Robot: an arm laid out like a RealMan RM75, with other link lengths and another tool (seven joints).
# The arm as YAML. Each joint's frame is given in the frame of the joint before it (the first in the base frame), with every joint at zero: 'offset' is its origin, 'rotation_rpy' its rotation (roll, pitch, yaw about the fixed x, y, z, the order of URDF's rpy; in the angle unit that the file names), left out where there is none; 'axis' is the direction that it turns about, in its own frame. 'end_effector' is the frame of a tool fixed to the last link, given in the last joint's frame.
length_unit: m
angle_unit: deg
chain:
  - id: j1
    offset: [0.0, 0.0, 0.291]
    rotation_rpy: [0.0, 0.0, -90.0]
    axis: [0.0, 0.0, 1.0]
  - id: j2
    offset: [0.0, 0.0, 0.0]
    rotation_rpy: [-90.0, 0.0, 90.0]
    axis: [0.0, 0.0, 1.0]
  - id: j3
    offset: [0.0, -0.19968, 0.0]
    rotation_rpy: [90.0, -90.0, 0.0]
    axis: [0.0, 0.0, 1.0]
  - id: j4
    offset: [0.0, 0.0, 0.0]
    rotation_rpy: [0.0, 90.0, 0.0]
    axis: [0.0, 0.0, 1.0]
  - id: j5
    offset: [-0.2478, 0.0, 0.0]
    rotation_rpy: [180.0, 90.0, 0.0]
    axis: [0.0, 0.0, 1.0]
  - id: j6
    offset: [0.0, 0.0, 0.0]
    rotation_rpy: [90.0, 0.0, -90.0]
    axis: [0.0, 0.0, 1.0]
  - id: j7
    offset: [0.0, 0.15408, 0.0]
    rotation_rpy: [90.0, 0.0, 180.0]
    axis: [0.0, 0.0, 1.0]
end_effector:
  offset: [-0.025, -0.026, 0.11]
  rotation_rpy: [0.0, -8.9, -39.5]
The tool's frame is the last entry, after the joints.
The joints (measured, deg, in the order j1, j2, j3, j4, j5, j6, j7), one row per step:
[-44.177 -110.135 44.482 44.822 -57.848 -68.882 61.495]
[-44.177 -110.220 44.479 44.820 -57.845 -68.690 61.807]
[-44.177 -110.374 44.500 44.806 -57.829 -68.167 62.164]
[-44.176 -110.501 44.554 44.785 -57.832 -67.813 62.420]
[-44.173 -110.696 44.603 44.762 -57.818 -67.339 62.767]
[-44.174 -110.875 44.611 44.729 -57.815 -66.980 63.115]
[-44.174 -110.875 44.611 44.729 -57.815 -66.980 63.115]
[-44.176 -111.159 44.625 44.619 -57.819 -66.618 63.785]
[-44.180 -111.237 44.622 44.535 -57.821 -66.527 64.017]
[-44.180 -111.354 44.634 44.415 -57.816 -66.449 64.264]
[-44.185 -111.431 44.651 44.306 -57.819 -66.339 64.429]
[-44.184 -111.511 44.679 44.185 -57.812 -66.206 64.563]
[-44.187 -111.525 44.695 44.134 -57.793 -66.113 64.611]
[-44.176 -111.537 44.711 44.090 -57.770 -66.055 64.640]
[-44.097 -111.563 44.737 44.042 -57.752 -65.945 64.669]
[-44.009 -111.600 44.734 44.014 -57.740 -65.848 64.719]
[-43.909 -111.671 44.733 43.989 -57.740 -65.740 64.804]
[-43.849 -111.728 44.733 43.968 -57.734 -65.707 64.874]
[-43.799 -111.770 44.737 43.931 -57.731 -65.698 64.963]
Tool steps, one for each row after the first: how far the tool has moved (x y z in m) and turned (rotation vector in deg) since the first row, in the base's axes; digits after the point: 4 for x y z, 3 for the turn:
[-0.0001 0.0006 -0.0001 0.151 0.165 -0.195]
[-0.0005 0.0021 -0.0001 0.542 0.399 -0.336]
[-0.0007 0.0029 -0.0005 0.761 0.559 -0.450]
[-0.0010 0.0040 -0.0012 1.051 0.764 -0.595]
[-0.0011 0.0048 -0.0018 1.267 0.918 -0.755]
[-0.0011 0.0048 -0.0018 1.267 0.918 -0.755]
[-0.0012 0.0053 -0.0038 1.387 1.167 -1.121]
[-0.0014 0.0053 -0.0046 1.385 1.240 -1.227]
[-0.0016 0.0050 -0.0060 1.308 1.295 -1.325]
[-0.0019 0.0049 -0.0069 1.287 1.336 -1.366]
[-0.0023 0.0048 -0.0080 1.265 1.374 -1.364]
[-0.0026 0.0049 -0.0082 1.296 1.425 -1.349]
[-0.0030 0.0049 -0.0084 1.297 1.464 -1.318]
[-0.0041 0.0047 -0.0087 1.328 1.506 -1.207]
[-0.0051 0.0045 -0.0089 1.375 1.533 -1.110]
[-0.0061 0.0043 -0.0093 1.417 1.551 -1.030]
[-0.0066 0.0040 -0.0098 1.397 1.559 -1.001]
[-0.0071 0.0036 -0.0104 1.355 1.579 -0.996]

